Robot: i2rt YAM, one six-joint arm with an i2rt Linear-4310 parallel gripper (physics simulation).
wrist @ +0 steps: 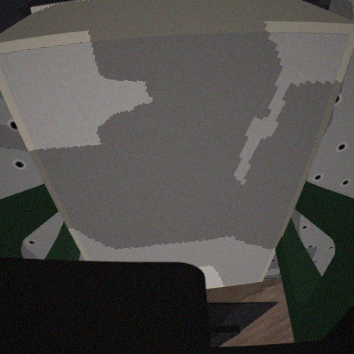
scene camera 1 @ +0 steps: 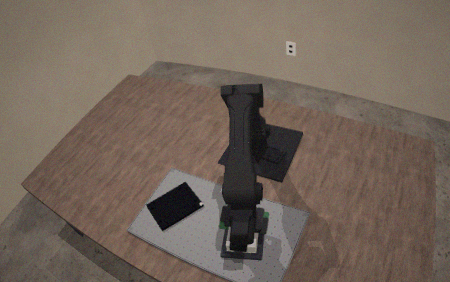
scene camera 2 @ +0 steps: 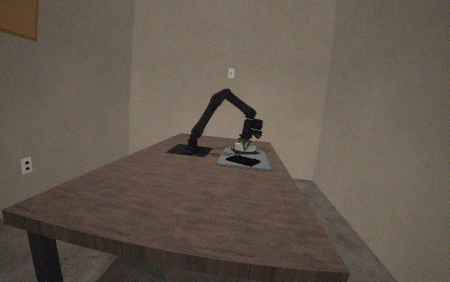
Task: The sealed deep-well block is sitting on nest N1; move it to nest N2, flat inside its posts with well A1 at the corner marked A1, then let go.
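Places are measured from the arm's base along level axes (x ahead, y left, z up), in metres.
Where they show: gripper, fingertip midpoint: [wrist: 177,177] [scene camera 2: 242,149]; arm's base at its link origin: [scene camera 1: 259,149] [scene camera 2: 192,150].
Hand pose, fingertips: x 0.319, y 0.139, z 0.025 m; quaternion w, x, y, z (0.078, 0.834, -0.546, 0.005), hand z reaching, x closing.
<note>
Each offset is from my fingertips to the top centre of the thing. "spot": to the spot under its first point.
The sealed deep-well block @[dx +0.012, dy +0.007, dz +0.036 m] [scene camera 1: 253,243] [scene camera 2: 249,147] [wrist: 175,158] is a white box with a grey seal on top, sitting on the dark nest N1 @[spot: dx +0.097, dy -0.003, dz -0.005 m] [scene camera 1: 225,253]. My gripper [scene camera 1: 244,220] [scene camera 2: 245,145] [wrist: 177,177] is lowered over it, with its green fingers pressed against the block's two long sides. The arm hides most of the block in scene camera 1. Nest N2 @[dx +0.041, dy -0.249, dz +0.004 m] [scene camera 1: 173,206] [scene camera 2: 243,160] is a flat black plate to the left on the same board, with nothing on it. A small white mark @[dx -0.010, dy -0.172, dz -0.005 m] [scene camera 1: 201,204] sits at one of its corners.
Both nests lie on a grey perforated board [scene camera 1: 188,243] [scene camera 2: 265,165] [wrist: 337,140] near the wooden table's front edge [scene camera 1: 97,243]. The arm's black base plate [scene camera 1: 282,142] [scene camera 2: 179,149] lies behind the board.
</note>
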